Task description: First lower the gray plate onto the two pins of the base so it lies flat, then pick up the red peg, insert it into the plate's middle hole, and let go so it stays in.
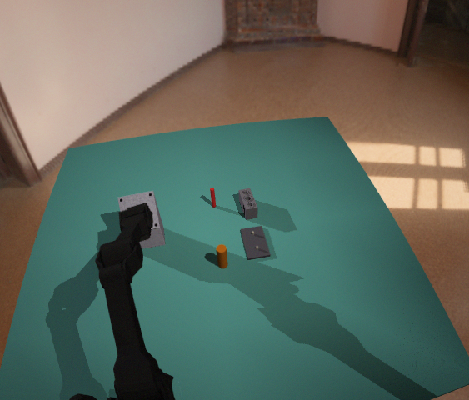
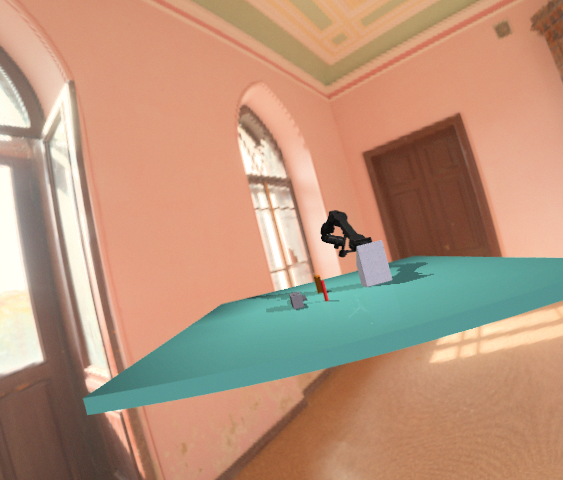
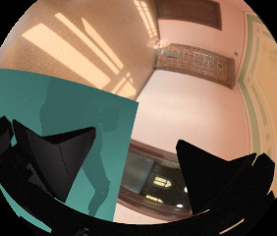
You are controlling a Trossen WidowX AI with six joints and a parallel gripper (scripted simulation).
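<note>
The gray plate is 530 mm ahead of my gripper tip, 620 mm to the left of it and 120 mm below it. From my gripper tip the other things lie so: red peg (420 mm ahead, 670 mm to the left, 120 mm below); orange cylinder (390 mm ahead, 420 mm to the left, 120 mm below); dark base (500 mm ahead, 470 mm to the left, 150 mm below).
</note>
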